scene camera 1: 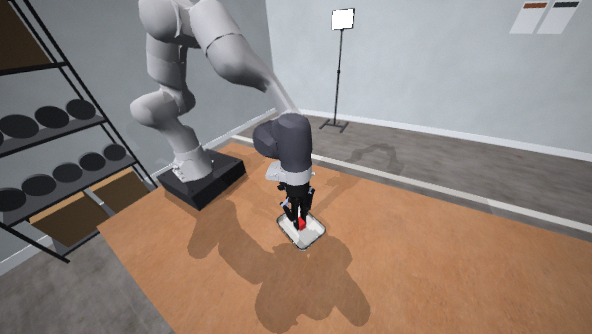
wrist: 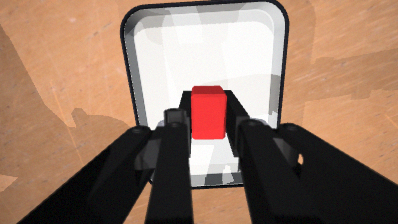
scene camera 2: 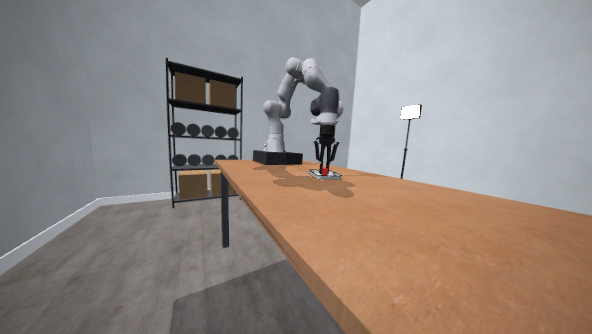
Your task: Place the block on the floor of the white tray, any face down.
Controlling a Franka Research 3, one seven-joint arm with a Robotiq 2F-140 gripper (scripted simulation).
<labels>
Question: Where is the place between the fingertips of my gripper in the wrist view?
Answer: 207, 104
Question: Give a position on a red block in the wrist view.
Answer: At 208, 103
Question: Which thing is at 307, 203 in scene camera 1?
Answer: My gripper.
</labels>
